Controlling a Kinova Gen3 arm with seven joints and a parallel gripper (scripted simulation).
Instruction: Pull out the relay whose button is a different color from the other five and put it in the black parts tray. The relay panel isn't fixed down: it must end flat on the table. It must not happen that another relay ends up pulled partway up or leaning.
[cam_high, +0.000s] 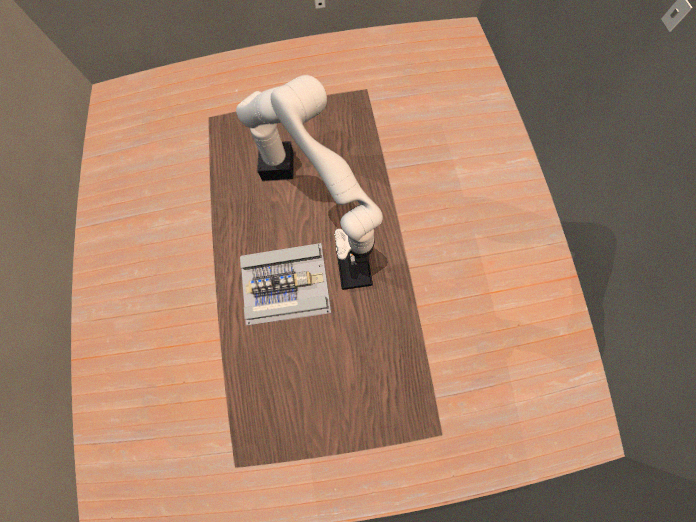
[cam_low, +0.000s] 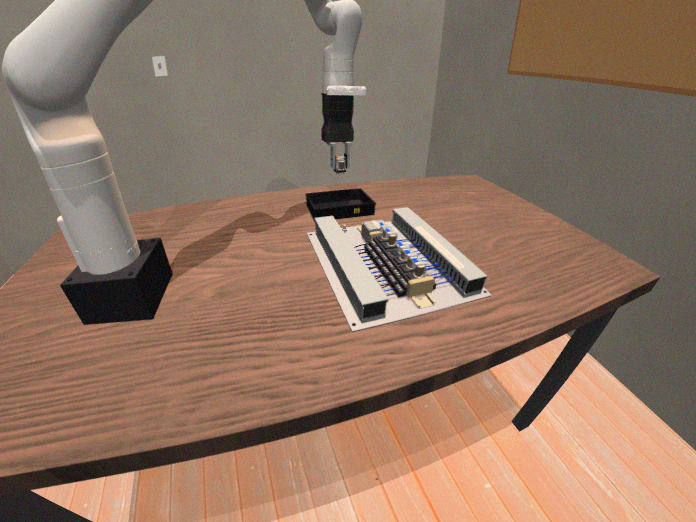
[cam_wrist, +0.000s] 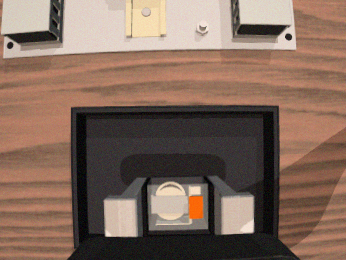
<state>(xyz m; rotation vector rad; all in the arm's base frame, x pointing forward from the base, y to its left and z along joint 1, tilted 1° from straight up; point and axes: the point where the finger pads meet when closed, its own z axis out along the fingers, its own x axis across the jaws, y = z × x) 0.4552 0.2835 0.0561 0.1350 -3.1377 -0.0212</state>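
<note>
My gripper is now 120 mm above the black parts tray. The rest, counted from my hand: relay panel 270 mm to the right, 110 mm below, 50 mm ahead; then grey relay 10 mm below.
</note>
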